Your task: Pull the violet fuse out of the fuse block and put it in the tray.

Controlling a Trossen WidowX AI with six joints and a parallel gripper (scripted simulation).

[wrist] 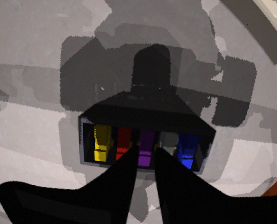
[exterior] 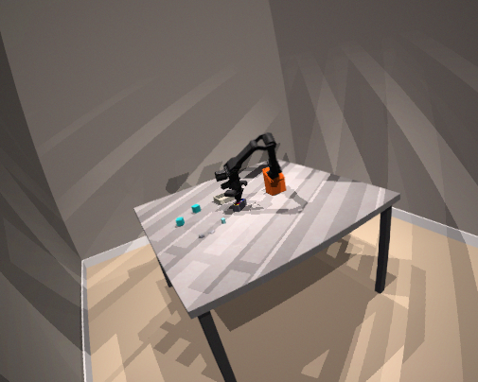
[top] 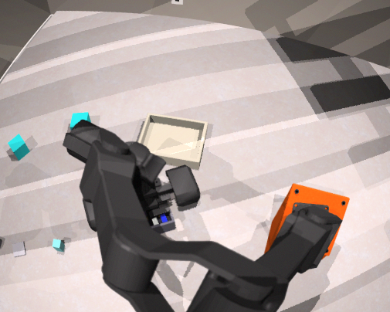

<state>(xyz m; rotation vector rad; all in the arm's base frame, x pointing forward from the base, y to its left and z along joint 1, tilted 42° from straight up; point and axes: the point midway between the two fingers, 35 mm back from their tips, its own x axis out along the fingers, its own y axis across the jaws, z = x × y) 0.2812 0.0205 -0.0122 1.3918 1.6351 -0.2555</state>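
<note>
Now: gripper tip 20 mm above the violet fuse. Also, from my gripper tip: cream tray 10 mm behind, 200 mm to the right, 40 mm below; blue fuse 30 mm behind, 20 mm to the right, 20 mm below.
</note>
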